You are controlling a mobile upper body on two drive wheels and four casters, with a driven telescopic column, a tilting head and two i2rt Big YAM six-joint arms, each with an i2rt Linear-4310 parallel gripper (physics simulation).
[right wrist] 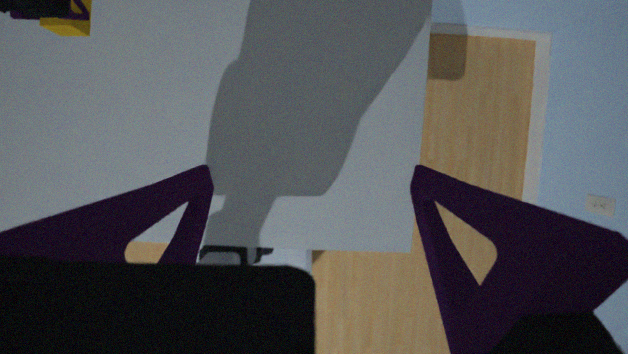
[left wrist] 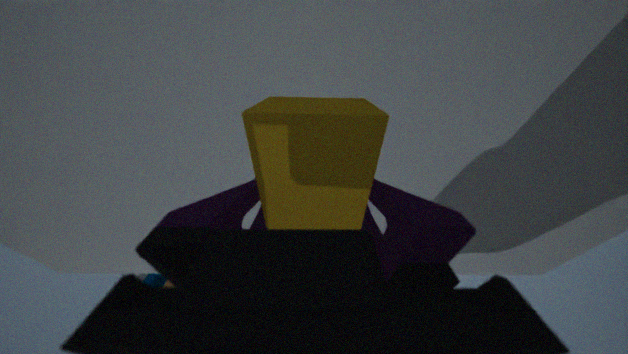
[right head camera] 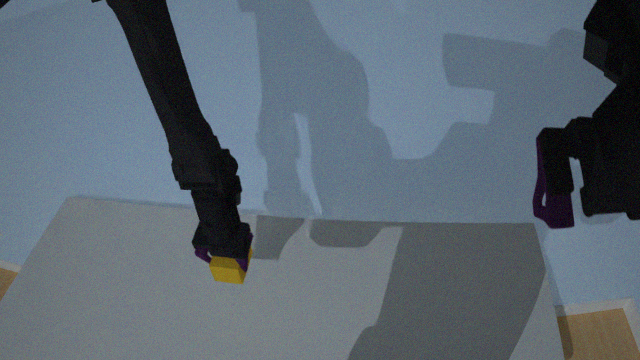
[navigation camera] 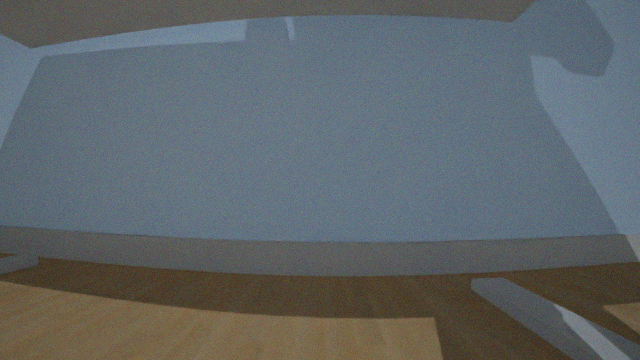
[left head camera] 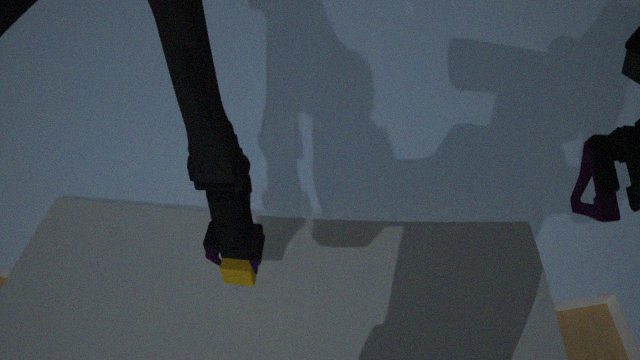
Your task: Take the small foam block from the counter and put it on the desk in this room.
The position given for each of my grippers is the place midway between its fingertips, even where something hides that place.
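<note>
Yellow foam block [left head camera: 234, 271], also [right head camera: 223, 269] and [left wrist: 314, 159]; out of frame in the navigation camera view. Desk [right head camera: 103, 273]. My left gripper [left head camera: 241, 270], also [right head camera: 231, 268] and [left wrist: 314, 176]. My right gripper [right head camera: 577, 205], also [left head camera: 606, 202] and [right wrist: 311, 176].
</note>
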